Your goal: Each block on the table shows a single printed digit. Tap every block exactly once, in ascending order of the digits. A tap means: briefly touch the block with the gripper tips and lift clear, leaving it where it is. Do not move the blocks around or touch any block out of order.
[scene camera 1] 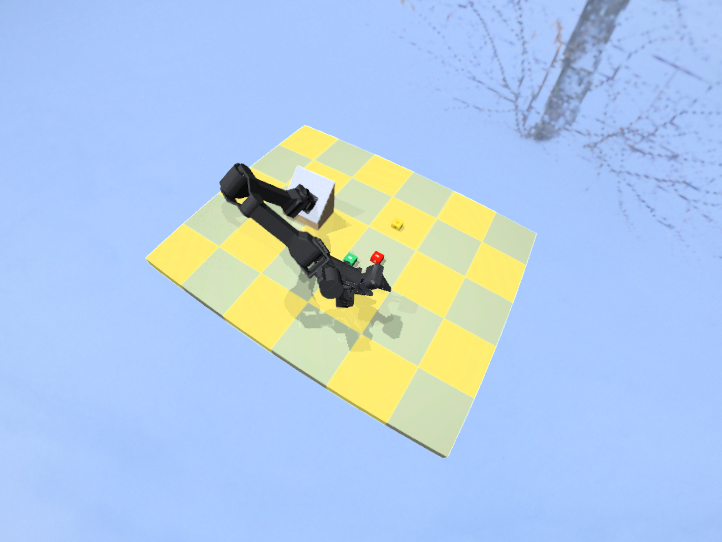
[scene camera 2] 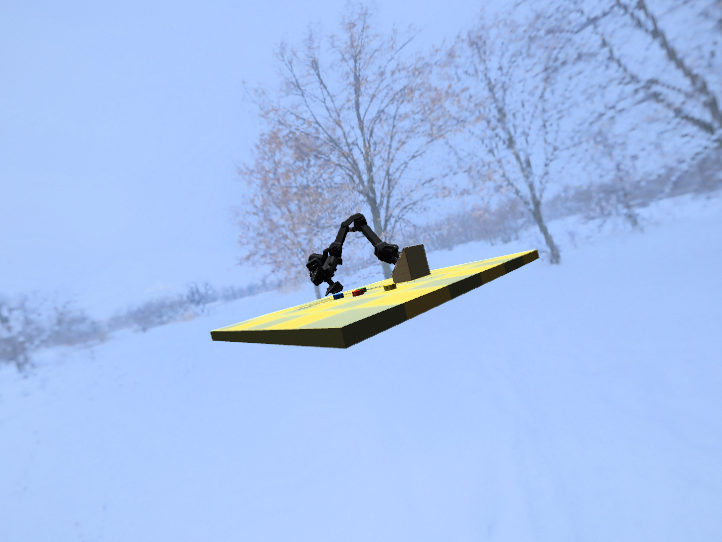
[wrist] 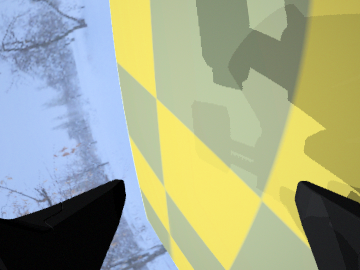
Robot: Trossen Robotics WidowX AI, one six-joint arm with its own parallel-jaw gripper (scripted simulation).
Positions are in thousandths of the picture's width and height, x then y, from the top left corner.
Note:
My gripper (scene camera 1: 528,540) is open, with nothing in its grasp.
My gripper is seen too in scene camera 2 (scene camera 2: 443,532) and in the wrist view (wrist: 593,713).

